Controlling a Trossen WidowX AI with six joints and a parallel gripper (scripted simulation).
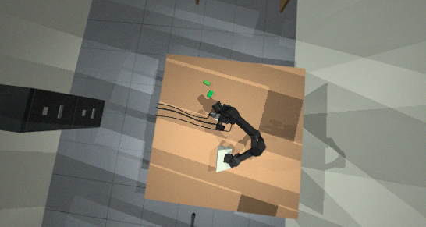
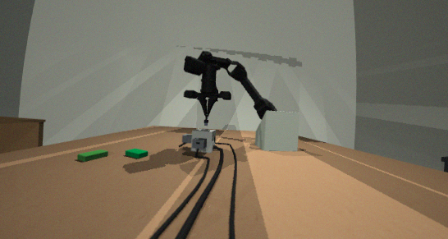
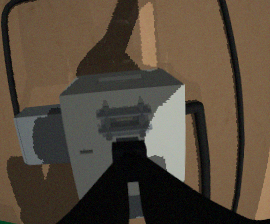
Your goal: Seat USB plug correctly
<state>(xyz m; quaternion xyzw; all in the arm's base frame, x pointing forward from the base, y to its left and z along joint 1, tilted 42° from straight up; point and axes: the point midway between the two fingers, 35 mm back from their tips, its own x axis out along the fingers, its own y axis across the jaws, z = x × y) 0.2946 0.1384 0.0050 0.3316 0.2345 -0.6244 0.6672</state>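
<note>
My gripper tip is now 2 cm above the USB plug.
</note>
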